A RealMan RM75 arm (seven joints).
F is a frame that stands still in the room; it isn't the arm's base.
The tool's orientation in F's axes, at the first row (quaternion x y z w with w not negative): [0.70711 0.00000 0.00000 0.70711]
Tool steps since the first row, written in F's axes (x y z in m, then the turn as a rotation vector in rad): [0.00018 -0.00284 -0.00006 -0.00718 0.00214 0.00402]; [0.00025 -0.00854 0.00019 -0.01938 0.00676 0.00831]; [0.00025 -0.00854 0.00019 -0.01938 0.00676 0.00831]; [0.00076 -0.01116 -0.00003 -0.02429 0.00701 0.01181]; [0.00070 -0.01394 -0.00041 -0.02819 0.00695 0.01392]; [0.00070 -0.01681 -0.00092 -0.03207 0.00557 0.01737]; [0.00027 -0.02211 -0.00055 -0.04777 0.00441 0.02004]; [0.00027 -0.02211 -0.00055 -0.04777 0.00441 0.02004]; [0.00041 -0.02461 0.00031 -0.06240 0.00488 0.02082]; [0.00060 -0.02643 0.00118 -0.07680 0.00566 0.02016]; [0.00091 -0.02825 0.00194 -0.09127 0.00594 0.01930]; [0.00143 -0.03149 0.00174 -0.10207 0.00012 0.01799]
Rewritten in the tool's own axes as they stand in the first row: [0.00018 -0.00006 0.00284 -0.00718 0.00402 -0.00214]; [0.00025 0.00019 0.00854 -0.01938 0.00831 -0.00676]; [0.00025 0.00019 0.00854 -0.01938 0.00831 -0.00676]; [0.00076 -0.00003 0.01116 -0.02429 0.01181 -0.00701]; [0.00070 -0.00041 0.01394 -0.02819 0.01392 -0.00695]; [0.00070 -0.00092 0.01681 -0.03207 0.01737 -0.00557]; [0.00027 -0.00055 0.02211 -0.04777 0.02004 -0.00441]; [0.00027 -0.00055 0.02211 -0.04777 0.02004 -0.00441]; [0.00041 0.00031 0.02461 -0.06240 0.02082 -0.00488]; [0.00060 0.00118 0.02643 -0.07680 0.02016 -0.00566]; [0.00091 0.00194 0.02825 -0.09127 0.01930 -0.00594]; [0.00143 0.00174 0.03149 -0.10207 0.01799 -0.00012]
